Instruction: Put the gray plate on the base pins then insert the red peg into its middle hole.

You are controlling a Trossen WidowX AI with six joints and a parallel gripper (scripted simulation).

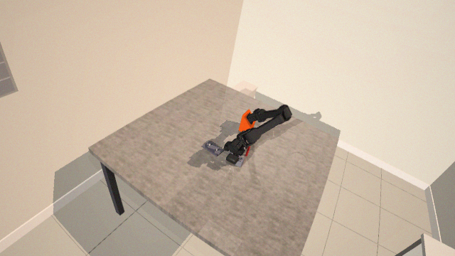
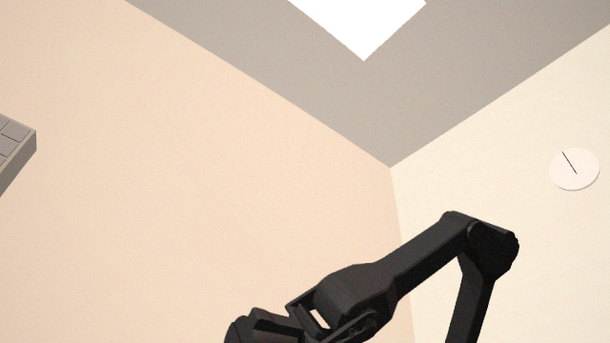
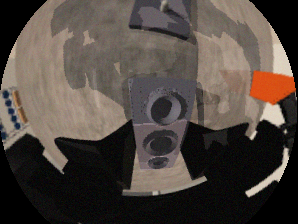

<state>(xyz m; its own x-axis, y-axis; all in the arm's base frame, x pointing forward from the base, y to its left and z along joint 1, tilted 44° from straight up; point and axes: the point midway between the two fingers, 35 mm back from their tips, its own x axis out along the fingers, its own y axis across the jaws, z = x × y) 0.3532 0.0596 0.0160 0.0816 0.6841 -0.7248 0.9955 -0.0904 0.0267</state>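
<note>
The pin base is 17 cm to the right of my gripper tip and 2 cm behind it. Round my gripper tip: red peg 9 cm behind, 4 cm to the left, 3 cm above; then gray plate 3 cm above.
</note>
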